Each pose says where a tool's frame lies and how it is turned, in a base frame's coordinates. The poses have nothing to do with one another.
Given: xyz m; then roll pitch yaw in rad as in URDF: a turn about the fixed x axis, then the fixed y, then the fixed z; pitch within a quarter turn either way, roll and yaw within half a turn.
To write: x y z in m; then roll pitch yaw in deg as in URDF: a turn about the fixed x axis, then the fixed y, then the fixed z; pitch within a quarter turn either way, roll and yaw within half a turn. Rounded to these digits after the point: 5 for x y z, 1 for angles.
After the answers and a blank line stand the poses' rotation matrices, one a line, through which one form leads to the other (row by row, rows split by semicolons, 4 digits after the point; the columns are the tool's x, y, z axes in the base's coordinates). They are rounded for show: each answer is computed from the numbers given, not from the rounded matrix.
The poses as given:
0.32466 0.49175 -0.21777 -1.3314 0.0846 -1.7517
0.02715 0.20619 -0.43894 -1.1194 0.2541 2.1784
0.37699 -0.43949 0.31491 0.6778 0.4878 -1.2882
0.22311 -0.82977 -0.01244 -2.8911 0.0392 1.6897
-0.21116 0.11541 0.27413 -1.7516 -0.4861 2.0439
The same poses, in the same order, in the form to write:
0.32466 0.49175 -0.21777 -76.3 4.8 -100.4
0.02715 0.20619 -0.43894 -64.1 14.6 124.8
0.37699 -0.43949 0.31491 38.8 27.9 -73.8
0.22311 -0.82977 -0.01244 -165.6 2.2 96.8
-0.21116 0.11541 0.27413 -100.4 -27.9 117.1

-0.1793 0.2480 0.9520; -0.9802 0.0381 -0.1945; -0.0845 -0.9680 0.2363
-0.5526 -0.2290 -0.8014; 0.7947 -0.4348 -0.4237; -0.2514 -0.8709 0.4222
0.2463 0.8300 -0.5004; -0.8483 -0.0650 -0.5255; -0.4687 0.5539 0.6881
-0.1185 0.9631 -0.2416; 0.9922 0.1053 -0.0671; -0.0392 -0.2477 -0.9680
-0.4029 -0.0493 -0.9139; 0.7870 0.4910 -0.3734; 0.4672 -0.8697 -0.1590

